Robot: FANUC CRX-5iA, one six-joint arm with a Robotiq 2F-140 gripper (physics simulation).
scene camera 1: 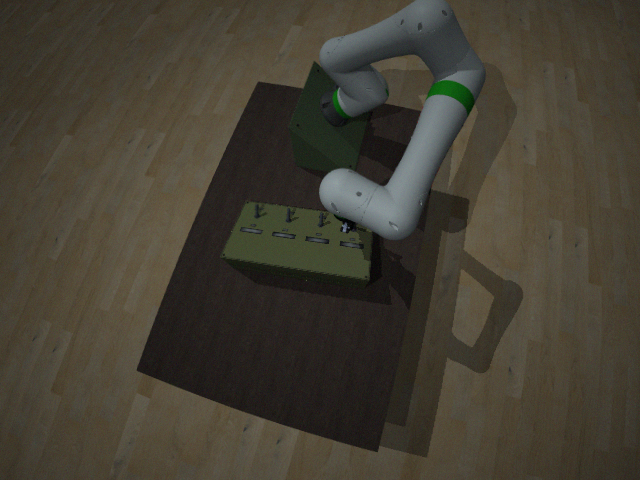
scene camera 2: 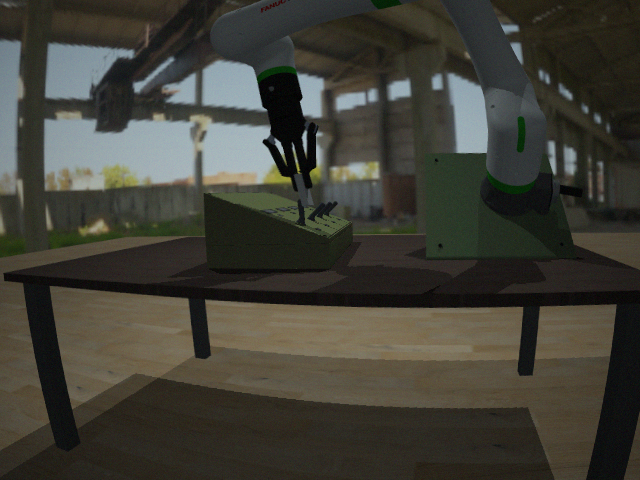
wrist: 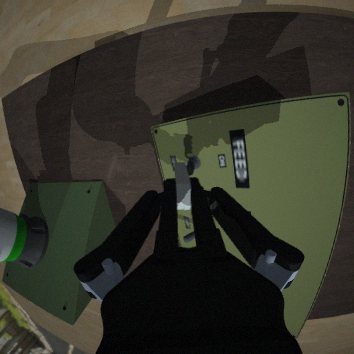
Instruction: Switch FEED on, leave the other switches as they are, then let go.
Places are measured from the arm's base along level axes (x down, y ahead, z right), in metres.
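Where they show: gripper, fingertip midpoint: (scene camera 2: 308, 205) (wrist: 179, 171); arm's base, link origin: (scene camera 1: 333, 109) (scene camera 2: 508, 193) (wrist: 32, 241).
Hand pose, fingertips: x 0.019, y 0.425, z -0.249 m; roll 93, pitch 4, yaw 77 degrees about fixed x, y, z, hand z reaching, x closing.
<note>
Things, the pixels of their top centre, and the offset from my fingertips. "spot": a spot on its surface instead. Level surfaces: height alone.
- FEED label, top centre: (wrist: 239, 160) (scene camera 1: 351, 244) dx +0.005, dy +0.081, dz -0.023 m
- mark, surface spot: (wrist: 222, 160) spot: dx +0.018, dy +0.058, dz -0.017 m
- FEED lever, top centre: (wrist: 187, 171) (scene camera 2: 301, 199) dx -0.014, dy +0.013, dz -0.006 m
- dark table, surface height: dx +0.122 m
The green switch panel (scene camera 1: 294, 257) (scene camera 2: 258, 250) (wrist: 305, 200) stands on the table. The FEED label (wrist: 239, 159) and the ON mark (wrist: 222, 160) show in the wrist view. The FEED lever (scene camera 2: 301, 214) (wrist: 194, 164) stands about vertical in scene camera 2, tipped more toward the ON side than the others; in scene camera 1 the arm and gripper hide most of it. The three other levers (scene camera 1: 256, 210) (scene camera 1: 288, 214) (scene camera 1: 321, 219) lean toward the arm's base. My gripper (scene camera 1: 346, 227) (scene camera 2: 308, 200) (wrist: 179, 171) is shut and empty, its tips right beside the FEED lever on its OFF side; contact is unclear.
The dark table (scene camera 1: 258, 351) (scene camera 2: 129, 258) carries the panel. A green mounting block (scene camera 1: 323, 142) (scene camera 2: 454, 206) (wrist: 70, 240) stands behind the panel, with the arm's base (scene camera 1: 333, 108) (scene camera 2: 509, 198) on its sloping face.
</note>
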